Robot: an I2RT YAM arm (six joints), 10 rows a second.
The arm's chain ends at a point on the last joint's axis. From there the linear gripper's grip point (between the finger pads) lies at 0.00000 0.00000 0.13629 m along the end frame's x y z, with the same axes.
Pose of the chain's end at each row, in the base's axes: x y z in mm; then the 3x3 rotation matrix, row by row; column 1 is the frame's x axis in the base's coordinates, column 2 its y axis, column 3 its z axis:
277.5, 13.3, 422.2; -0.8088, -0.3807, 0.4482; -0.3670, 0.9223, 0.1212; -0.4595, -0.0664, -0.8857
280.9, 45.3, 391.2; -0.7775, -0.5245, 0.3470; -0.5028, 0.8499, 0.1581; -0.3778, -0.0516, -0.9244
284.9, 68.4, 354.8; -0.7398, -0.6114, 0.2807; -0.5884, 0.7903, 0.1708; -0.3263, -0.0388, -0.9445
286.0, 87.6, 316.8; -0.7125, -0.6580, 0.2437; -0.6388, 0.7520, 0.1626; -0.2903, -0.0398, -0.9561
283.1, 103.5, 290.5; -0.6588, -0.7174, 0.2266; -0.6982, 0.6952, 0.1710; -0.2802, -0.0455, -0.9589
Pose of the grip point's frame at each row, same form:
338.6, 29.8, 301.5; -0.8088, -0.3807, 0.4482; -0.3670, 0.9223, 0.1212; -0.4595, -0.0664, -0.8857
328.2, 66.8, 265.2; -0.7775, -0.5245, 0.3470; -0.5028, 0.8499, 0.1581; -0.3778, -0.0516, -0.9244
323.2, 91.7, 226.1; -0.7398, -0.6114, 0.2807; -0.5884, 0.7903, 0.1708; -0.3263, -0.0388, -0.9445
319.2, 109.8, 186.5; -0.7125, -0.6580, 0.2437; -0.6388, 0.7520, 0.1626; -0.2903, -0.0398, -0.9561
314.0, 126.8, 159.8; -0.6588, -0.7174, 0.2266; -0.6982, 0.6952, 0.1710; -0.2802, -0.0455, -0.9589

